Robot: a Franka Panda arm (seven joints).
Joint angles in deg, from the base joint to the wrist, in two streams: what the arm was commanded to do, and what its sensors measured. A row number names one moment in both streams.
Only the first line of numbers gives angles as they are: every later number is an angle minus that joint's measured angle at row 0.
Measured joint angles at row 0: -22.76, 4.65, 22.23, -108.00, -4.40, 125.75, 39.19
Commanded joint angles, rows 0 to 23: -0.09, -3.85, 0.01, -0.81, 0.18, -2.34, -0.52; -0.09, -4.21, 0.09, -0.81, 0.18, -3.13, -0.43; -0.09, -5.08, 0.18, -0.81, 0.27, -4.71, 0.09; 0.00, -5.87, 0.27, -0.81, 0.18, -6.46, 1.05; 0.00, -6.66, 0.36, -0.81, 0.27, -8.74, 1.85; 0.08, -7.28, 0.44, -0.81, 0.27, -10.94, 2.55; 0.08, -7.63, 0.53, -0.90, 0.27, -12.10, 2.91; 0.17, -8.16, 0.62, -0.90, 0.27, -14.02, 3.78; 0.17, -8.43, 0.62, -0.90, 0.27, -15.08, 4.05; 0.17, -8.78, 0.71, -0.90, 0.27, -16.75, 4.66; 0.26, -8.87, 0.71, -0.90, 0.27, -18.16, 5.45; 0.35, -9.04, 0.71, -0.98, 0.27, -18.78, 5.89; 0.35, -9.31, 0.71, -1.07, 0.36, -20.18, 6.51; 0.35, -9.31, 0.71, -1.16, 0.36, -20.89, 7.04; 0.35, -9.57, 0.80, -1.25, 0.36, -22.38, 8.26; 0.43, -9.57, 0.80, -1.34, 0.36, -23.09, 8.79; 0.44, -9.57, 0.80, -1.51, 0.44, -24.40, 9.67; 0.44, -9.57, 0.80, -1.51, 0.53, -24.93, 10.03; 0.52, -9.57, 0.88, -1.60, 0.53, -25.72, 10.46; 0.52, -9.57, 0.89, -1.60, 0.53, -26.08, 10.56; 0.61, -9.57, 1.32, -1.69, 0.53, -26.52, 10.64; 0.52, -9.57, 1.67, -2.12, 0.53, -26.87, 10.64; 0.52, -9.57, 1.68, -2.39, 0.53, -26.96, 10.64; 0.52, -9.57, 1.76, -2.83, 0.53, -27.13, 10.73
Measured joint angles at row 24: 0.71, -8.42, 0.91, -1.25, 0.01, -25.79, 9.69
